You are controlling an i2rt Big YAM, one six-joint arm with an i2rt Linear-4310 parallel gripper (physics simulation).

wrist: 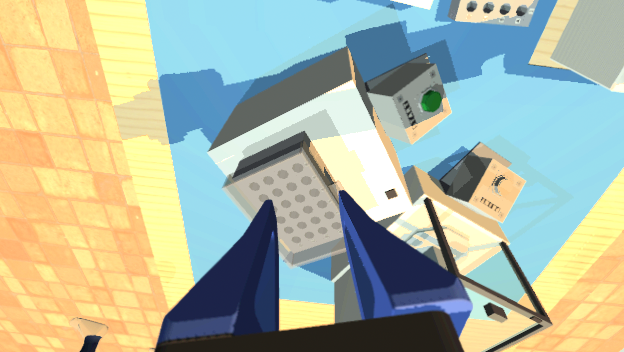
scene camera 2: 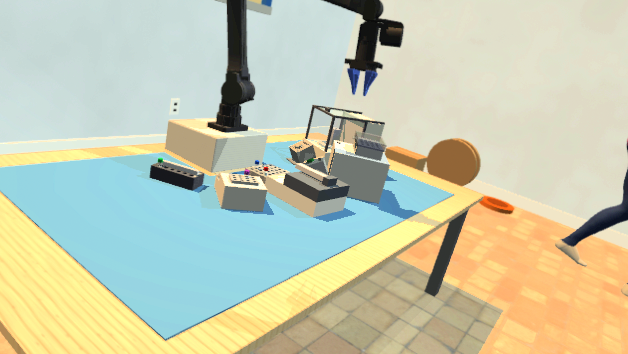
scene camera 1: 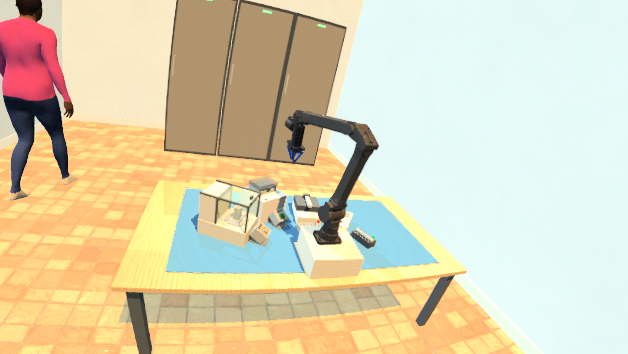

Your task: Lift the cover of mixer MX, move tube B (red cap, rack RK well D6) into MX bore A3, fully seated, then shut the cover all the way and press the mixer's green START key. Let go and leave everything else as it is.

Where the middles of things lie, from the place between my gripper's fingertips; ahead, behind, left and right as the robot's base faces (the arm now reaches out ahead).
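Labels:
That glass-walled enclosure (scene camera 1: 228,212) is 18 cm behind my hand, 32 cm to the left of it and 21 cm below it. As for the clear mixer cover (wrist: 306,204), my hand is 14 cm to the right of it, 1 cm short of it and 15 cm above it. Going by their middles, the cover is the nearest to my hand of the things named here.

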